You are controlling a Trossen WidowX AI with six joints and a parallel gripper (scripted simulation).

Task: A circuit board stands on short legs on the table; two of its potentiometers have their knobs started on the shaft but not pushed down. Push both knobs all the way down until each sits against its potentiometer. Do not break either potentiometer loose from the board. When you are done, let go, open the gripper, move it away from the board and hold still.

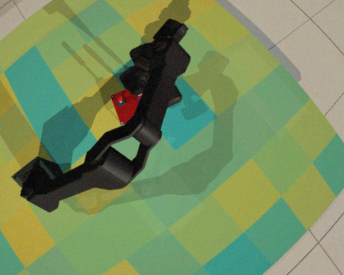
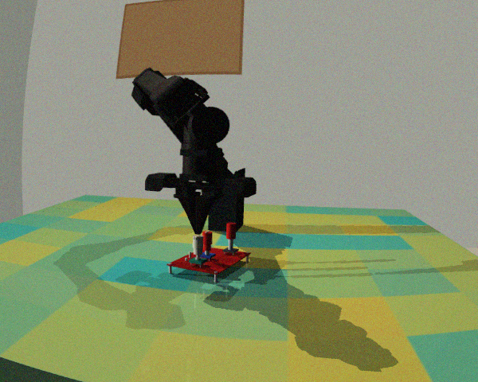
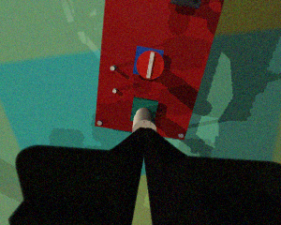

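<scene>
My gripper tip is 2 cm above the grey knob. Round my gripper tip: red knob 5 cm behind, 2 cm below.
</scene>
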